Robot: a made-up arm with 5 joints.
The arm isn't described. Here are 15 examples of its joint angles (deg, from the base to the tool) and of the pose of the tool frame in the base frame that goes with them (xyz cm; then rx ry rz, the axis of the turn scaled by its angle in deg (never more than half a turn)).
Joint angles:
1: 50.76 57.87 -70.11 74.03 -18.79
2: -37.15 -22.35 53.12 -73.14 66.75
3: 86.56 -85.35 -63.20 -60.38 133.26
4: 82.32 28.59 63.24 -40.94 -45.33
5: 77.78 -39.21 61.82 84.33 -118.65
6: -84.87 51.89 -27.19 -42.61 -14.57
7: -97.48 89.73 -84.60 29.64 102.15
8: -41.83 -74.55 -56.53 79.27 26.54
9: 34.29 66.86 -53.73 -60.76 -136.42
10: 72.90 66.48 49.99 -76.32 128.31
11: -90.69 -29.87 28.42 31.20 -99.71
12: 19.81 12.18 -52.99 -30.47 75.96
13: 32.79 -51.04 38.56 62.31 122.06
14: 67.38 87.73 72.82 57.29 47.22
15: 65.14 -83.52 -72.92 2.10 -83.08
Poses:
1: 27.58 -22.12 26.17 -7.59 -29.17 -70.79
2: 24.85 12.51 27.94 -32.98 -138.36 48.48
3: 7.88 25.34 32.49 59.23 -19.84 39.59
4: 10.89 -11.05 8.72 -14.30 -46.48 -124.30
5: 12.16 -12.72 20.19 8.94 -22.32 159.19
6: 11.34 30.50 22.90 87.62 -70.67 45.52
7: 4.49 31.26 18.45 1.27 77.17 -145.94
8: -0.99 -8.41 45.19 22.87 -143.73 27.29
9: 34.49 -16.90 26.69 131.37 -100.95 -64.11
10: 11.52 -6.84 6.44 -50.88 8.25 49.17
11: 8.34 21.93 30.33 59.95 6.93 -10.70
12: 27.85 -6.37 48.63 -118.10 -112.11 12.05
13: 23.95 -9.16 30.74 -42.80 -10.65 82.62
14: 5.32 9.87 19.95 106.29 71.95 -12.50
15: -1.75 24.15 35.82 -25.31 138.36 -85.66
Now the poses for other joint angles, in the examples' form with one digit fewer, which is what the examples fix.
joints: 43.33 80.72 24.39 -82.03 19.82
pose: 17.6 -7.6 4.8 -33.9 -58.3 -23.2
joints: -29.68 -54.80 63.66 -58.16 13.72
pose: 24.1 9.1 32.8 22.9 -138.9 18.1
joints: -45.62 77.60 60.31 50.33 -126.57
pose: 3.2 -5.3 13.0 -105.2 4.6 -60.9
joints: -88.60 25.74 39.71 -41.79 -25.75
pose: 9.1 20.1 13.0 59.0 -36.1 53.0
